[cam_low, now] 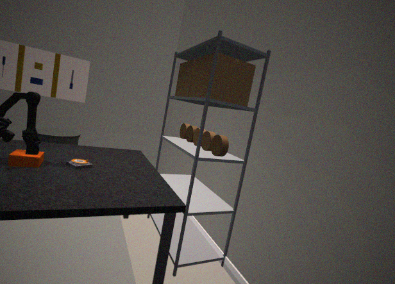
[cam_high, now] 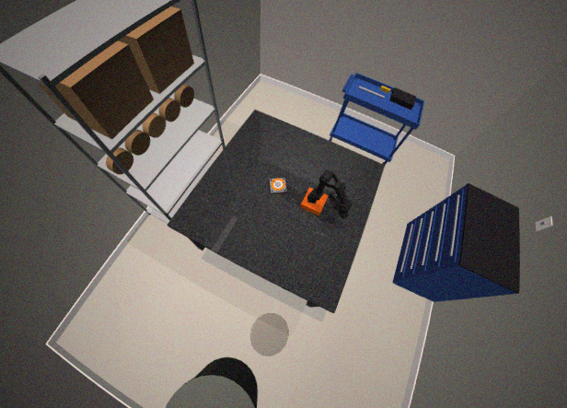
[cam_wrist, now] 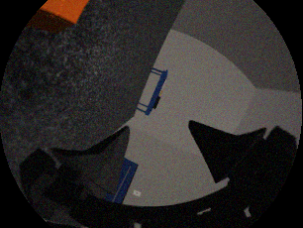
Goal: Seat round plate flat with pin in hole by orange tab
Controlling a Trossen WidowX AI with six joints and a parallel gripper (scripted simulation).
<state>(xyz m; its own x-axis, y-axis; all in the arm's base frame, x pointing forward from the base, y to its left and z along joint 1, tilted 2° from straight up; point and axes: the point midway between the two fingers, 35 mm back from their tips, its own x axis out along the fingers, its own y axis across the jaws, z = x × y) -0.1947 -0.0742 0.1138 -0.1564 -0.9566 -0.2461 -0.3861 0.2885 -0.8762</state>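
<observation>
Now: the grey square base 48 cm ahead of my gripper tip, 16 cm below it and 5 cm to the left of it.
</observation>
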